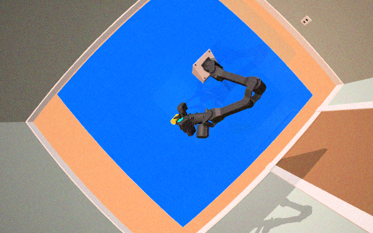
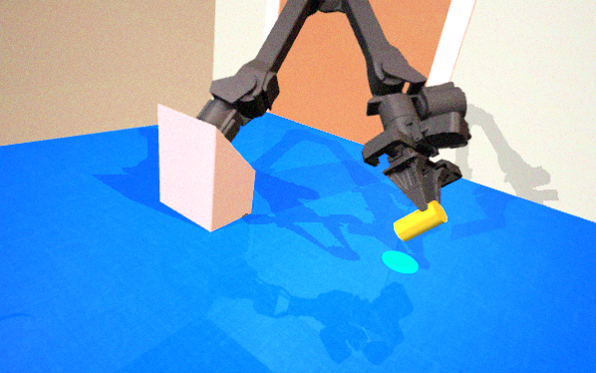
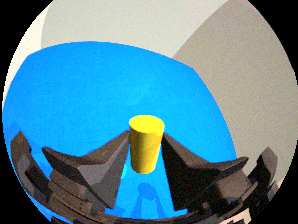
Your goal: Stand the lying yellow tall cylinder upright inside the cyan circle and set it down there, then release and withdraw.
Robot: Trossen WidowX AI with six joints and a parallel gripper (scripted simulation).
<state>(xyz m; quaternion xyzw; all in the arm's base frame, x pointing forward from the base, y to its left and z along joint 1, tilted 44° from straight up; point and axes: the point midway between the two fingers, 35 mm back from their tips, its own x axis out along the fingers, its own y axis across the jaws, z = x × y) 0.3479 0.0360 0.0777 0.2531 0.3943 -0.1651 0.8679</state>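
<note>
My gripper tip is now 11 cm above the cyan circle, 3 cm to the right of it and 2 cm past it. From my gripper tip the other things lie so: yellow tall cylinder (2 cm below, 1 cm behind).
</note>
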